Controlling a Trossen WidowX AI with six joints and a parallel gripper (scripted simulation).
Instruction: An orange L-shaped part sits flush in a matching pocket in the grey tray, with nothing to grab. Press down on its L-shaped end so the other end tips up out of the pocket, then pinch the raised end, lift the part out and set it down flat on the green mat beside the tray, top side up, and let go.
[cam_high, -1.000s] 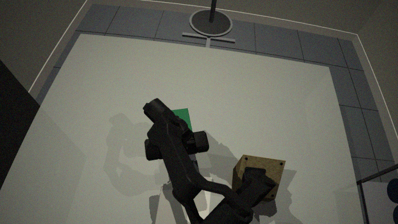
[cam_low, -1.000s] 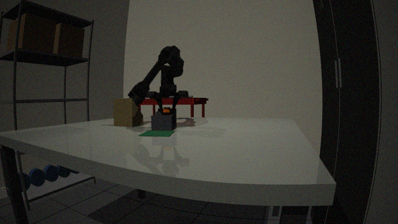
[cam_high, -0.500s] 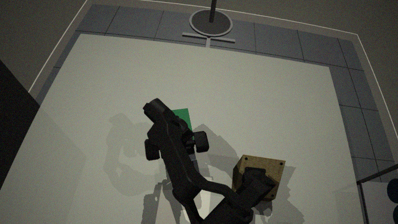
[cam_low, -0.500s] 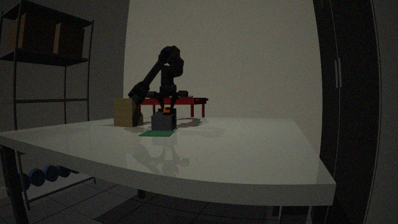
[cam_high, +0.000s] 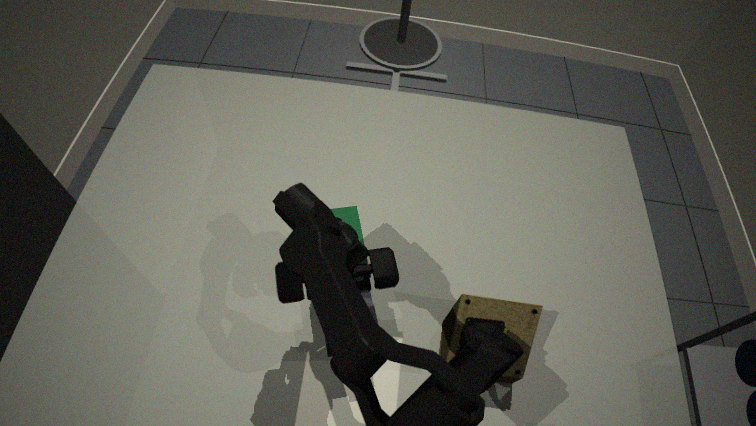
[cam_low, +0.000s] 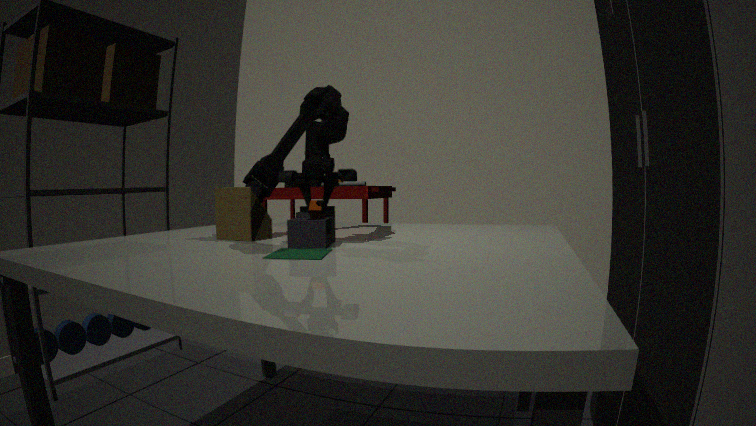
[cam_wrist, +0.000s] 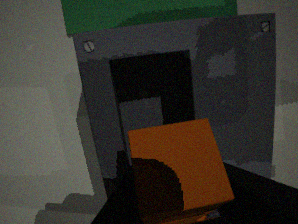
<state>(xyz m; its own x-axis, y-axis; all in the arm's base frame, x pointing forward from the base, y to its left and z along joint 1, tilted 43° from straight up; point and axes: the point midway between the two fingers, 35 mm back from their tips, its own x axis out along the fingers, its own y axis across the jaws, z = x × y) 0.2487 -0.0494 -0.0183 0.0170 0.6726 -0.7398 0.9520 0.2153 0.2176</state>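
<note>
The green mat lies 30 mm ahead of my gripper tip, 140 mm to the right of it and 90 mm below it. From my gripper tip the other things lie so: L-shaped part (30 mm behind, 30 mm to the left, 30 mm below).
</note>
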